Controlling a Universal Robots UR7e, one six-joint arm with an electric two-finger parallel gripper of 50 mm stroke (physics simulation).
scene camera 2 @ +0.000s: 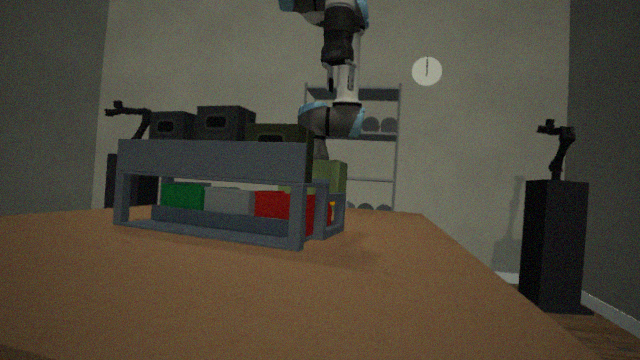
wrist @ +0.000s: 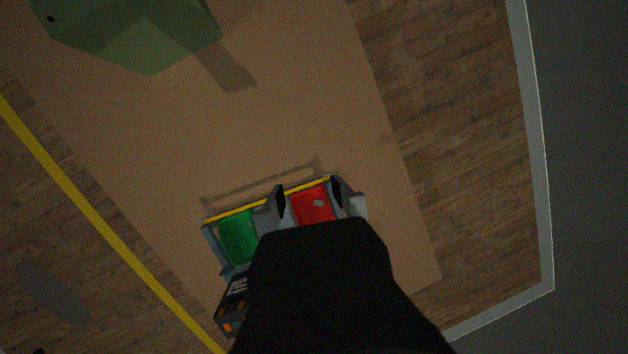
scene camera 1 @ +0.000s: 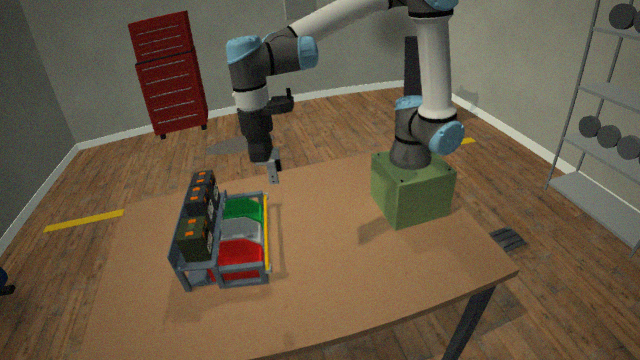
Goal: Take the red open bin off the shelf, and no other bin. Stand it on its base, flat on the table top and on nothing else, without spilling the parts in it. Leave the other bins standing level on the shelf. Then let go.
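Where they show: gripper, fingertip midpoint: [scene camera 2: 339, 90] [wrist: 308, 189] [scene camera 1: 276, 177]; arm's base, link origin: [scene camera 1: 410, 158].
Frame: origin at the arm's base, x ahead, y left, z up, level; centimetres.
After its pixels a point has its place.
Observation:
The red open bin [scene camera 1: 240, 251] @[z -15.8, x 64.5, y 1.8 cm] [scene camera 2: 271, 204] @[z -13.0, x 74.5, y 2.6 cm] [wrist: 303, 202] @[z -18.0, x 62.4, y 4.7 cm] sits in the lower front row of the grey shelf [scene camera 2: 210, 160] @[z -6.0, x 81.5, y -6.5 cm] [wrist: 213, 244] @[z -10.4, x 56.1, y -21.2 cm], at the end nearest scene camera 1. A small grey part shows inside it in the wrist view. The grey bin [scene camera 1: 239, 230] @[z -16.3, x 62.8, y -9.3 cm] [scene camera 2: 227, 201] @[z -13.2, x 72.6, y -6.4 cm] is beside it, and the green bin [scene camera 1: 242, 207] @[z -14.8, x 59.2, y -20.0 cm] [scene camera 2: 182, 196] @[z -13.1, x 69.7, y -17.1 cm] [wrist: 237, 237] @[z -18.0, x 60.4, y -19.8 cm] is at the far end. My gripper [scene camera 1: 275, 172] @[z 15.1, x 50.1, y 12.5 cm] [scene camera 2: 340, 84] @[z 15.1, x 50.1, y 12.5 cm] [wrist: 308, 189] @[z 15.1, x 50.1, y 12.5 cm] is open and empty, pointing down, high above the shelf. In the wrist view its fingers appear on either side of the red bin.
A yellow bar [scene camera 1: 266, 235] @[z -12.4, x 54.8, y 1.6 cm] runs along the shelf's front. Dark boxes [scene camera 1: 197, 197] @[z 4.4, x 72.5, y -5.0 cm] [scene camera 2: 225, 121] @[z 1.4, x 76.7, y -6.3 cm] [wrist: 231, 311] and an olive box [scene camera 1: 194, 240] @[z 0.0, x 75.8, y 9.1 cm] [scene camera 2: 275, 131] @[z -0.5, x 80.3, y 3.8 cm] stand on the upper level behind the bins. The arm's green pedestal [scene camera 1: 417, 197] @[z -6.3, x 5.7, y 13.3 cm] [wrist: 145, 45] @[z -9.9, x 11.4, y -2.1 cm] stands across the table [scene camera 1: 325, 295] @[z -18.9, x 45.0, y 26.9 cm].

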